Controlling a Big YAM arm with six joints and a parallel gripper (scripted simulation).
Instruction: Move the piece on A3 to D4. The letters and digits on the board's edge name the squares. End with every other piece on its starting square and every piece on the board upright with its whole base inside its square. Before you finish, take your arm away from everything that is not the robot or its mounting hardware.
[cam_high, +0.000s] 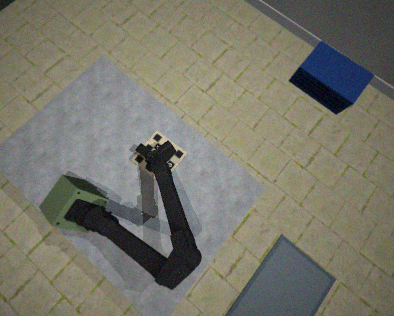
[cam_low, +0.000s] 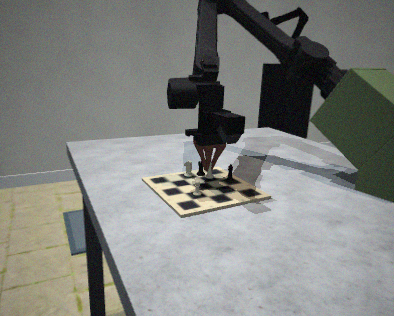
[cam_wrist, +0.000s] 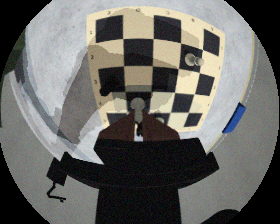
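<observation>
The chessboard lies 4 cm to the left of my hand, 4 cm ahead of it and 3 cm below it. Round my hand: white pawn: 8 cm ahead, 7 cm to the left, 1 cm below.
</observation>
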